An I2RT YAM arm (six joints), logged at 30 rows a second.
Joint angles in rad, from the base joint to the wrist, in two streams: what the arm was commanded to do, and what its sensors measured. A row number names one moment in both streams.
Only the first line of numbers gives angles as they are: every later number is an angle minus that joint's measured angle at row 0.
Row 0, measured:
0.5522 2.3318 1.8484 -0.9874 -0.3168 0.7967
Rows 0 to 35, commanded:
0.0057 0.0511 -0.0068 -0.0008 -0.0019 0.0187
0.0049 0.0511 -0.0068 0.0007 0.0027 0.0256
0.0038 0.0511 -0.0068 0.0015 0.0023 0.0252
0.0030 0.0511 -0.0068 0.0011 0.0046 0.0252
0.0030 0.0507 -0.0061 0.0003 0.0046 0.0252
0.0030 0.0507 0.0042 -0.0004 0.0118 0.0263
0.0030 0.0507 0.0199 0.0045 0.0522 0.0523
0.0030 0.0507 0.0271 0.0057 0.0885 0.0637
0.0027 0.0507 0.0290 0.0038 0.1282 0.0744
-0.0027 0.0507 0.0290 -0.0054 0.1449 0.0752
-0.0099 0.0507 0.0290 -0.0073 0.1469 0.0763
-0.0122 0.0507 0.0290 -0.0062 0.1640 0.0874
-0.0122 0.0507 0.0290 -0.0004 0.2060 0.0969
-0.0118 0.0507 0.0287 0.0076 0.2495 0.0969
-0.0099 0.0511 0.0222 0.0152 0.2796 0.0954
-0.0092 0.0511 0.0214 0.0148 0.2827 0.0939
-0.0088 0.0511 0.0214 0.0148 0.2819 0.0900
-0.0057 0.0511 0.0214 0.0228 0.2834 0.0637
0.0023 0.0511 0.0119 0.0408 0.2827 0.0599
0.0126 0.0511 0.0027 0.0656 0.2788 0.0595
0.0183 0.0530 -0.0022 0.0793 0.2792 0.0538
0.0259 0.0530 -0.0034 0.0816 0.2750 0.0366
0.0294 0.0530 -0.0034 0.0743 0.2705 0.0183
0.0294 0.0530 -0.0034 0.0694 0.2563 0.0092
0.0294 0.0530 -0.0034 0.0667 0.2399 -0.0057
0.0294 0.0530 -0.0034 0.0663 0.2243 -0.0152
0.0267 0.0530 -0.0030 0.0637 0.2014 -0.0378
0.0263 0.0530 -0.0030 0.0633 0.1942 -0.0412
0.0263 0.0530 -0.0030 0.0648 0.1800 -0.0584
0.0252 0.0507 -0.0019 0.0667 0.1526 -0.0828
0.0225 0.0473 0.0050 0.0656 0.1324 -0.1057
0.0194 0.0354 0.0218 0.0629 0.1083 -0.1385
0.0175 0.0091 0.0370 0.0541 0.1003 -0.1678
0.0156 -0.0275 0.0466 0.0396 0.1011 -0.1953
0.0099 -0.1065 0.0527 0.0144 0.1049 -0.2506
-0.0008 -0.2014 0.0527 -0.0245 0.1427 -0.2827
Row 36, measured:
0.0183 -0.0199 0.0225 0.0129 0.1270 -0.1823
